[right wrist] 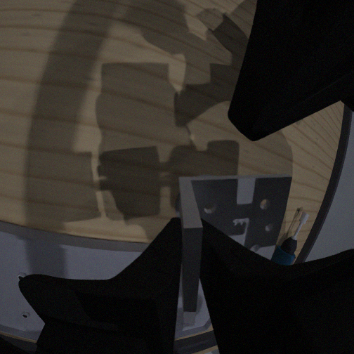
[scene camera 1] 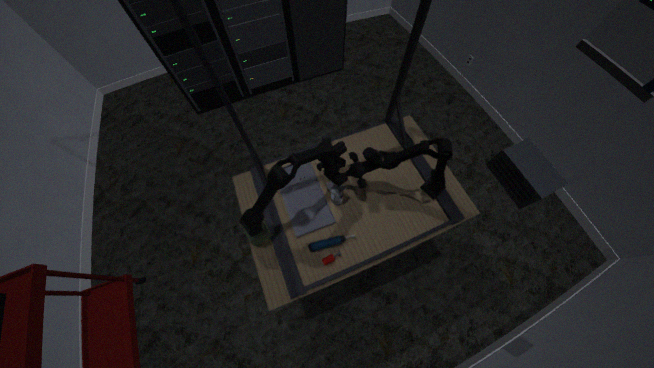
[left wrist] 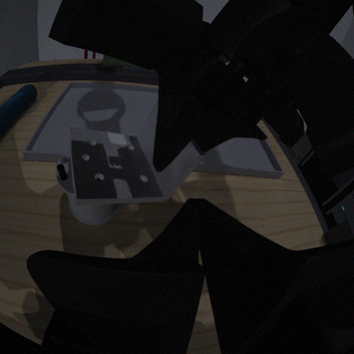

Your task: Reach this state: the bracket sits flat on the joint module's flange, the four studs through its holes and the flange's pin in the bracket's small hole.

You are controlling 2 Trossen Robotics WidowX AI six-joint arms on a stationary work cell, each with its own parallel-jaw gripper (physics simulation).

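Where they show: left gripper, fingertip midpoint: (scene camera 1: 343,175); right gripper, fingertip midpoint: (scene camera 1: 334,183); left arm's base, origin of the base link: (scene camera 1: 433,186); right arm's base, origin of the base link: (scene camera 1: 254,228).
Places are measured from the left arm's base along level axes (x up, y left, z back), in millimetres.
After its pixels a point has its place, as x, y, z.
Observation:
The grey L-shaped bracket (left wrist: 112,187) (right wrist: 191,270) has its holed plate over the pale round joint module (left wrist: 95,214) (scene camera 1: 336,196) {62, -292, -477}. In the left wrist view a rounded edge of the module with a dark peg shows beside the plate's left edge. Whether plate and flange touch, and whether studs or pin are in holes, I cannot tell. My right gripper (right wrist: 185,224) is shut on the bracket's upright wall. My left gripper (left wrist: 195,206) is shut and empty, near the bracket. Both grippers are crowded close together, and the module is mostly hidden in the right wrist view.
A grey tray (scene camera 1: 320,220) {-24, -268, -607} (left wrist: 57,125) (right wrist: 90,265) lies beside the module. A blue screwdriver (scene camera 1: 326,243) {13, -149, -664} (left wrist: 17,107) (right wrist: 284,256) and a red-handled tool (scene camera 1: 328,259) {6, -85, -705} lie near the table's front edge. Dark frame posts rise at the table's sides.

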